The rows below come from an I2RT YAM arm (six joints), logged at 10 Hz.
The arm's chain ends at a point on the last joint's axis. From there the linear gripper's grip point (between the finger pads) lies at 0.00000 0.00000 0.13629 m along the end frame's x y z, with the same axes.
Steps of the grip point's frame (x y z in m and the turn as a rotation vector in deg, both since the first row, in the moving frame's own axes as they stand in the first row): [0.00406 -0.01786 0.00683 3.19 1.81 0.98]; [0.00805 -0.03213 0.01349 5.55 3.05 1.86]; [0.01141 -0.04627 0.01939 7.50 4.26 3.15]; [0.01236 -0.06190 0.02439 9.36 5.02 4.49]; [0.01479 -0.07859 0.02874 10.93 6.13 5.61]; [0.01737 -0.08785 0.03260 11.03 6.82 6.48]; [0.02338 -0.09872 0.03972 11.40 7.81 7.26]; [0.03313 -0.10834 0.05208 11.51 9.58 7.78]
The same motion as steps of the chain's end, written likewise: [-0.00031 -0.01031 0.00711 3.19 1.81 0.98]; [0.00060 -0.01907 0.01432 5.55 3.05 1.86]; [0.00083 -0.02878 0.02093 7.50 4.26 3.15]; [-0.00037 -0.04025 0.02672 9.36 5.02 4.49]; [-0.00092 -0.05355 0.03198 10.93 6.13 5.61]; [-0.00016 -0.06280 0.03607 11.03 6.82 6.48]; [0.00332 -0.07311 0.04366 11.40 7.81 7.26]; [0.00882 -0.08289 0.05670 11.51 9.58 7.78]
